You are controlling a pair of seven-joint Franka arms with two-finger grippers.
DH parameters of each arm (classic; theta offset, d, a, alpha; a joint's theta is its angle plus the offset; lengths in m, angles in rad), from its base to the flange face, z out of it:
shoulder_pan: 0 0.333 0 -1.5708
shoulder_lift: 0 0 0 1.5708
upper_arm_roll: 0 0.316 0.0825 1.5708
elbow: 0 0 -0.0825 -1.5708
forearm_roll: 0 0.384 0 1.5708
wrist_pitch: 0 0 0.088 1.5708
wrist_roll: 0 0.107 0 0
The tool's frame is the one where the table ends.
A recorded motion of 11 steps. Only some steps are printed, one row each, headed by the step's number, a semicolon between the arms.
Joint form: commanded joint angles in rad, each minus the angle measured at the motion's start. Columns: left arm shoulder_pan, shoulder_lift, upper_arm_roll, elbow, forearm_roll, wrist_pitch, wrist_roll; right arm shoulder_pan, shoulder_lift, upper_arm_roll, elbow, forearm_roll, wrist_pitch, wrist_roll.
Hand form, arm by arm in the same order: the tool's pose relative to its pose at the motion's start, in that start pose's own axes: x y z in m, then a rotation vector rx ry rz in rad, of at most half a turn. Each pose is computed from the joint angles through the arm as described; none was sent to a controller.
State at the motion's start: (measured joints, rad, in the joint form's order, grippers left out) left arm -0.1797 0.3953 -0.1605 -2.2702 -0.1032 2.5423 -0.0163; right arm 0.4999 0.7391 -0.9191 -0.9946 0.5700 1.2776 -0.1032
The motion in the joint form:
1: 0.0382 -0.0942 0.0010 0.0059 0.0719 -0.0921 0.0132; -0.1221 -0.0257 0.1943 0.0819 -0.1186 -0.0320 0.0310
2: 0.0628 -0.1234 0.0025 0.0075 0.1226 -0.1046 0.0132; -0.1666 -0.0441 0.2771 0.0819 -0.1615 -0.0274 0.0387
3: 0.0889 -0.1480 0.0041 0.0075 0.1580 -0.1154 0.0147; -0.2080 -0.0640 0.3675 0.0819 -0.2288 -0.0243 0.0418
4: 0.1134 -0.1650 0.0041 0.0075 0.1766 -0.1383 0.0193; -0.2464 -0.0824 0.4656 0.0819 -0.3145 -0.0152 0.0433
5: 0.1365 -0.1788 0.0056 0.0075 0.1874 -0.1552 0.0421; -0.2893 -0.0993 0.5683 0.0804 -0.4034 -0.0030 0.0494
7: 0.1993 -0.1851 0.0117 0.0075 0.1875 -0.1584 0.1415; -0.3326 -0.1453 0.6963 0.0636 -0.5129 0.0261 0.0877
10: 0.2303 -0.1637 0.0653 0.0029 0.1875 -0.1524 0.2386; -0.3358 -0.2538 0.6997 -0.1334 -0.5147 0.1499 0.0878
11: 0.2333 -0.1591 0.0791 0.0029 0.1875 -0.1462 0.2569; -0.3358 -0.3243 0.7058 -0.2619 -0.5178 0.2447 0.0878
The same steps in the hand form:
1: 0.0006 -0.0156 -0.0463 0.0481 0.0111 0.0392; 0.0007 0.0025 -0.0084 -0.0140 -0.0186 -0.0221
2: 0.0018 -0.0281 -0.0628 0.0824 0.0307 0.0534; 0.0011 0.0051 -0.0078 -0.0050 -0.0246 -0.0325
3: 0.0017 -0.0418 -0.0764 0.1076 0.0452 0.0544; -0.0003 0.0048 -0.0084 -0.0177 -0.0301 -0.0514
4: -0.0003 -0.0544 -0.0847 0.1214 0.0397 0.0475; -0.0017 0.0004 -0.0097 -0.0480 -0.0282 -0.0777
5: -0.0022 -0.0671 -0.0918 0.1299 0.0356 0.0529; -0.0028 -0.0034 -0.0117 -0.0804 -0.0208 -0.0994
7: -0.0051 -0.1030 -0.0983 0.1272 0.0350 0.0837; -0.0122 -0.0148 -0.0274 -0.1175 0.0230 -0.1078
10: -0.0126 -0.1478 -0.0888 0.1235 0.0106 0.0966; -0.0212 0.0008 -0.0186 -0.0926 0.0560 -0.0968
11: -0.0137 -0.1567 -0.0875 0.1243 0.0110 0.0985; -0.0287 0.0070 -0.0111 -0.0780 0.0908 -0.0970

